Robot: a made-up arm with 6 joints. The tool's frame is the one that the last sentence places.
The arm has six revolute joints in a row. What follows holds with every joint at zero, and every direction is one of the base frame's. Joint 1 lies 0.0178 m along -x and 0.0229 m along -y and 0.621 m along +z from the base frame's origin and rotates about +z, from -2.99 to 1.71 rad. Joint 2 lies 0.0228 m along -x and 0.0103 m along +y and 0.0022 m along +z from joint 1 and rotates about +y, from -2.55 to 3.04 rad. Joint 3 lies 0.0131 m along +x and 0.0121 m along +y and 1.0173 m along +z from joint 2 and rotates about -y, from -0.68 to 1.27 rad. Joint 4 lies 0.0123 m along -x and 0.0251 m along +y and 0.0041 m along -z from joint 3 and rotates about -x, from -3.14 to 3.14 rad. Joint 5 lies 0.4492 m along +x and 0.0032 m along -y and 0.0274 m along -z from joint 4 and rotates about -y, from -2.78 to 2.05 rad. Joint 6 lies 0.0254 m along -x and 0.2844 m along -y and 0.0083 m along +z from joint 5 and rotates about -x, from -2.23 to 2.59 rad. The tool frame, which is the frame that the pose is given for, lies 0.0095 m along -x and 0.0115 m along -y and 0.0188 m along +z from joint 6; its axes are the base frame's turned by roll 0.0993, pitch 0.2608 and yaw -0.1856 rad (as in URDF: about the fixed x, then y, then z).
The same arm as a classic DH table. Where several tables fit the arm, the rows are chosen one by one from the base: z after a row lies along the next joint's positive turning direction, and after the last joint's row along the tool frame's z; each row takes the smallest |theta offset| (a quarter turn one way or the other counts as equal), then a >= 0, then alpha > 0; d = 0 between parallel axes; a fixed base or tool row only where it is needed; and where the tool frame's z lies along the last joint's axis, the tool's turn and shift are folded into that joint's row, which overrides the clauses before.
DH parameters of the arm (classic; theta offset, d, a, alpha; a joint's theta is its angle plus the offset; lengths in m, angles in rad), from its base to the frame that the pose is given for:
base (fixed): 0.9101 0 -0.029 0
joint 1: -0.9101 0.6232 -0.0228 -1.5708
joint 2: -1.5579 0 1.0174 3.1416
joint 3: 0.0129 -0.0475 -0.0041 -1.5708
joint 4: 0 -0.4369 -0.0274 1.5708
joint 5: 0 0.2876 0.0083 -1.5708
joint 6: 1.4213 0.0398 -0.0086 1.8069
tool (fixed): -1.7872 0.0209 0 0
Joint limits (rad, base to tool): -2.99..1.71 -2.55..3.04 -0.68..1.27 -3.14..3.14 -2.78..2.05 -2.23..2.59

